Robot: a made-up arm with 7 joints.
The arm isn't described. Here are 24 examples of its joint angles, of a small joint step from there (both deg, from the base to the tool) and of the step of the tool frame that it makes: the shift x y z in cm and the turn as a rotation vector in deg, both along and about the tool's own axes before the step.
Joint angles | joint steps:
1: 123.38 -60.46 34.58 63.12 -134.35 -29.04 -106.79 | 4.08 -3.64 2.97 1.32 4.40 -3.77 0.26
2: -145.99 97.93 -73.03 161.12 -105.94 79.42 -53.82 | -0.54 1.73 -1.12 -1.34 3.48 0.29 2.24
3: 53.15 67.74 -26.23 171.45 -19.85 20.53 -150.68 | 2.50 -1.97 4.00 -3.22 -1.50 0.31 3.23
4: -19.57 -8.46 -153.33 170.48 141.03 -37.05 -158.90 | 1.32 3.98 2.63 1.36 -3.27 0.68 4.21
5: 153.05 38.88 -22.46 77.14 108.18 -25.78 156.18 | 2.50 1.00 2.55 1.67 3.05 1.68 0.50
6: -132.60 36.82 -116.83 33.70 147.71 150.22 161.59 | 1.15 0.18 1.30 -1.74 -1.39 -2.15 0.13
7: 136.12 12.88 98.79 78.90 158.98 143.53 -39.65 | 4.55 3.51 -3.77 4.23 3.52 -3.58 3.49
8: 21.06 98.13 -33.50 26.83 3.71 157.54 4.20 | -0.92 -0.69 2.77 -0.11 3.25 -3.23 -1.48
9: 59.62 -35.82 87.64 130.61 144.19 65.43 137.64 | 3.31 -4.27 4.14 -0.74 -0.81 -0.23 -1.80
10: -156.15 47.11 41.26 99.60 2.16 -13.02 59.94 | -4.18 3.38 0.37 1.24 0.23 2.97 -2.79
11: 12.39 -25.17 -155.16 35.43 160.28 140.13 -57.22 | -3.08 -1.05 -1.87 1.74 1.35 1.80 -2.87
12: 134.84 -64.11 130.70 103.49 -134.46 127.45 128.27 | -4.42 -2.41 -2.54 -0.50 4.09 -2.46 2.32
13: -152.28 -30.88 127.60 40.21 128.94 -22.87 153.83 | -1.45 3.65 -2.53 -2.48 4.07 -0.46 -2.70
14: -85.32 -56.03 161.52 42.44 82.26 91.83 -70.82 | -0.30 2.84 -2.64 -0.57 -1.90 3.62 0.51
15: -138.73 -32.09 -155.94 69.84 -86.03 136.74 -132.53 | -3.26 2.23 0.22 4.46 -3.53 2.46 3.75
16: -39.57 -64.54 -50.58 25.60 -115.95 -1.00 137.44 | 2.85 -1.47 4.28 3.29 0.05 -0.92 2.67
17: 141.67 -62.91 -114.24 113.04 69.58 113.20 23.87 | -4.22 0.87 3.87 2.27 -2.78 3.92 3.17
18: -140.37 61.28 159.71 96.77 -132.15 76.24 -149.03 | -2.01 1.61 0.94 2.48 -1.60 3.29 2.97
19: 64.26 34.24 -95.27 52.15 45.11 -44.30 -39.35 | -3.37 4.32 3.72 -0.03 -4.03 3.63 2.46
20: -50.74 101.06 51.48 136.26 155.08 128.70 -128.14 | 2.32 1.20 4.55 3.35 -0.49 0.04 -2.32
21: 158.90 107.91 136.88 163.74 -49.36 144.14 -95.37 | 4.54 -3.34 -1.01 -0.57 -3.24 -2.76 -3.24
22: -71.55 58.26 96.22 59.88 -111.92 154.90 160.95 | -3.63 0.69 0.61 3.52 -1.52 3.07 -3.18
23: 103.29 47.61 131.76 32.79 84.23 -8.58 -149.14 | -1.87 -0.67 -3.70 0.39 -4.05 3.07 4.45
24: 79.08 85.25 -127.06 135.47 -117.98 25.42 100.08 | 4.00 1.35 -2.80 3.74 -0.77 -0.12 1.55
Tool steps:
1: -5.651 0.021 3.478 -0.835 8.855 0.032
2: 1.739 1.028 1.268 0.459 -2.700 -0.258
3: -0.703 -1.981 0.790 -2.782 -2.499 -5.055
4: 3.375 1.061 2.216 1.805 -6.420 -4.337
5: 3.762 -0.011 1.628 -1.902 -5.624 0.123
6: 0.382 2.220 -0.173 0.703 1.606 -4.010
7: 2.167 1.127 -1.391 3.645 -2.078 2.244
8: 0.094 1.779 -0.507 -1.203 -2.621 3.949
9: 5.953 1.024 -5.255 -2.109 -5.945 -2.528
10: 4.453 -1.616 -0.550 -3.715 -2.531 -0.366
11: 3.056 2.184 -0.660 3.744 0.661 8.599
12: -5.039 -3.541 2.139 2.768 1.797 5.086
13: -2.375 0.721 -0.627 4.143 -1.810 -5.296
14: 0.626 1.776 1.446 2.515 0.258 1.301
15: -3.581 3.198 -3.558 0.776 -7.263 -9.283
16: -0.719 3.935 0.281 6.049 0.938 0.670
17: -3.865 2.851 -0.786 -4.846 1.119 1.816
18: -0.149 3.832 -2.614 6.233 -4.038 -5.444
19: -1.639 1.617 -0.189 5.140 1.590 4.999
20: -1.456 0.917 -1.152 -0.259 -3.541 2.430
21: 1.865 -3.927 -2.685 2.652 6.050 0.440
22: 0.054 2.510 -4.264 -6.821 -4.534 1.145
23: -2.629 -1.942 0.087 -1.086 -0.142 -3.864
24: 5.180 -4.348 -0.706 -4.545 -7.141 -1.262
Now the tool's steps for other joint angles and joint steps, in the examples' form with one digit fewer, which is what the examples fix.
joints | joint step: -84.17 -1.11 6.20 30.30 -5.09 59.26 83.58 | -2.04 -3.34 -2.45 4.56 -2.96 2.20 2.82
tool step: 3.90 1.39 4.37 5.08 -2.38 -6.14
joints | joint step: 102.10 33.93 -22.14 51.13 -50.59 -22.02 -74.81 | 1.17 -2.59 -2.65 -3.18 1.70 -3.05 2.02
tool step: -0.87 0.56 1.36 -2.44 0.05 -4.79
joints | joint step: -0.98 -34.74 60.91 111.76 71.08 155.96 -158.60 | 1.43 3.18 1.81 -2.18 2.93 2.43 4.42
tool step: -0.27 -0.07 -0.51 -2.15 -6.35 2.08
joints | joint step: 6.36 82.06 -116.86 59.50 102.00 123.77 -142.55 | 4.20 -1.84 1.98 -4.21 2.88 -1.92 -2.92
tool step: 0.25 0.25 -2.04 -2.61 -3.86 4.12
